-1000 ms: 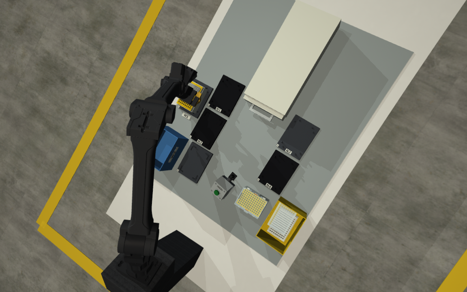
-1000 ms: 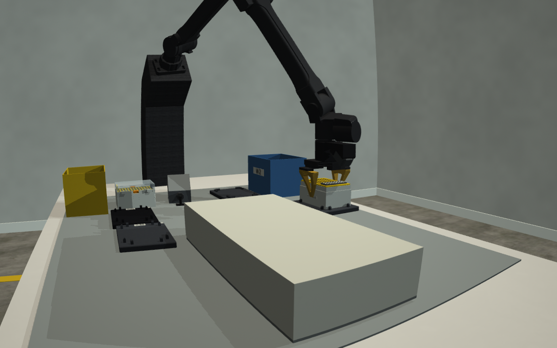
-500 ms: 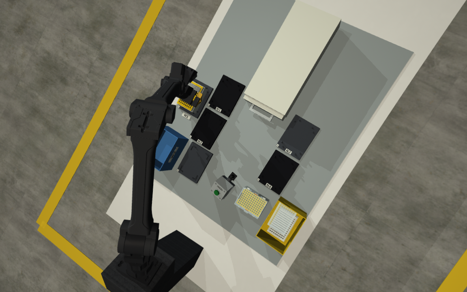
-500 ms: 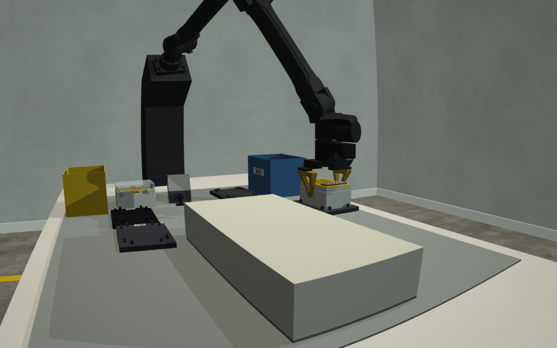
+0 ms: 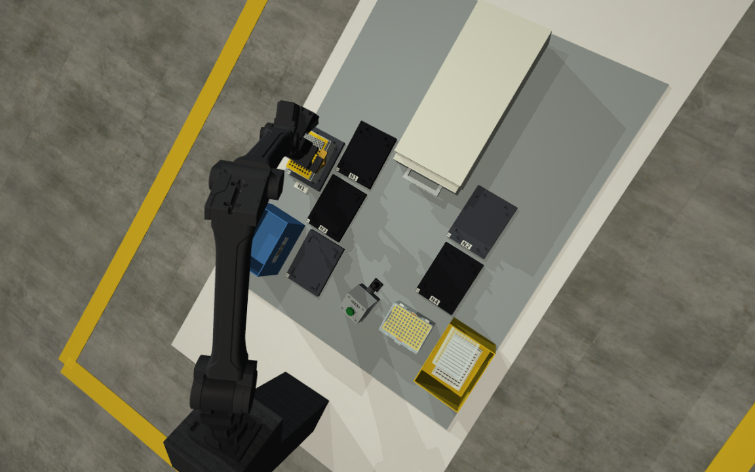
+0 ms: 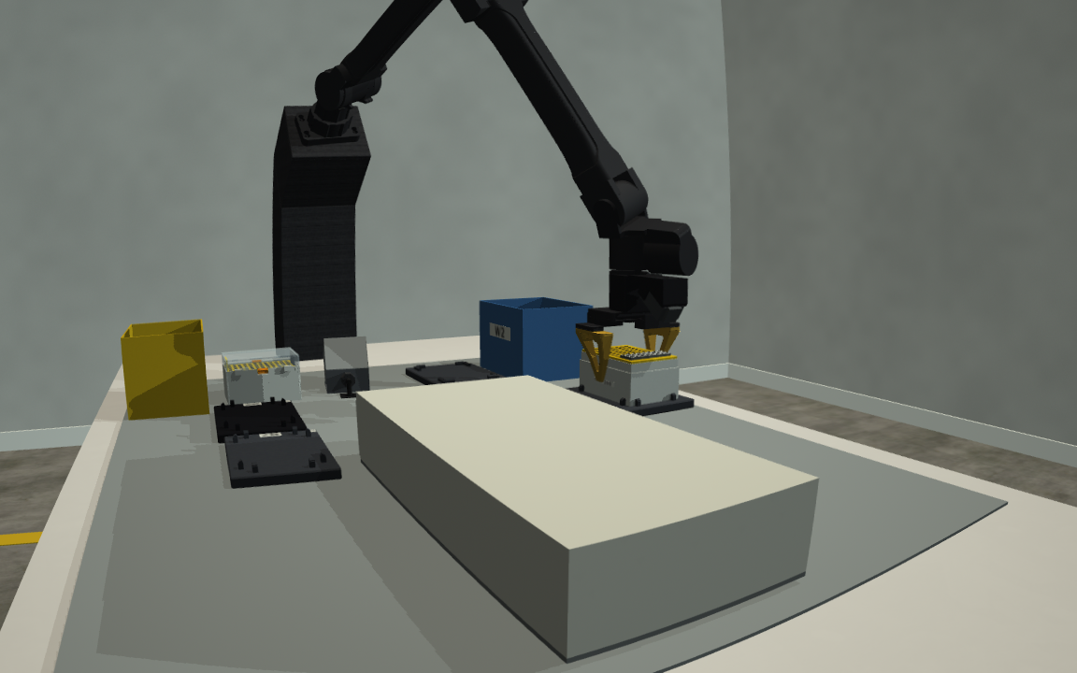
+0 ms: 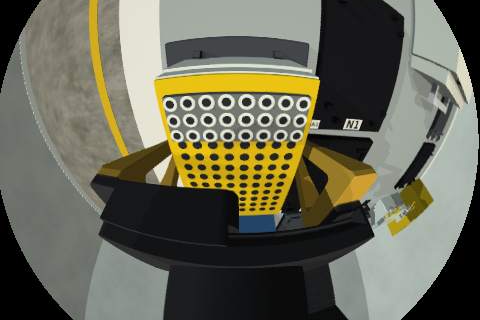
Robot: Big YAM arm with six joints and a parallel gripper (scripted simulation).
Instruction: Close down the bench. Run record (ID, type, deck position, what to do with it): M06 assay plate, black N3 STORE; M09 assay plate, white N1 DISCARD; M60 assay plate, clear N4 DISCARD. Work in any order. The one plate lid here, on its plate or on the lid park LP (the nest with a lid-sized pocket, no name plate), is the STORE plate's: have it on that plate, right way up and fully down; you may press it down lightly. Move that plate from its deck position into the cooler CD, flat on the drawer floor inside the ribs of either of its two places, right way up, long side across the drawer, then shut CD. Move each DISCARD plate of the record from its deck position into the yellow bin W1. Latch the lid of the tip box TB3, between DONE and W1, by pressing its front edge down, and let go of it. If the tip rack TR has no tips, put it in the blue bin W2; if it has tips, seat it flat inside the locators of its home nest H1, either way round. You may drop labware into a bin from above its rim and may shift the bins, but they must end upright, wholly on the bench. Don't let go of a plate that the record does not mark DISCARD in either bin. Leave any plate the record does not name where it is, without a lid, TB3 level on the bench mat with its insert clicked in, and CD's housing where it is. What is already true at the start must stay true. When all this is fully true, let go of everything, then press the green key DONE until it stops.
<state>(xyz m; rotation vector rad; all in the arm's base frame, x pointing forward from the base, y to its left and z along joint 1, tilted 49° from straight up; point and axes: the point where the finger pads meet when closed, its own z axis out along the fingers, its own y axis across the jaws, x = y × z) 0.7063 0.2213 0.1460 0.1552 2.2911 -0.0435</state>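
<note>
The yellow tip rack is 10 mm behind my hand and 10 mm above it. Also, from my hand: nest N3: 120 mm behind, 110 mm to the right, 40 mm below; home nest H1: 40 mm below; nest N1: 150 mm to the right, 50 mm ahead, 40 mm below.
</note>
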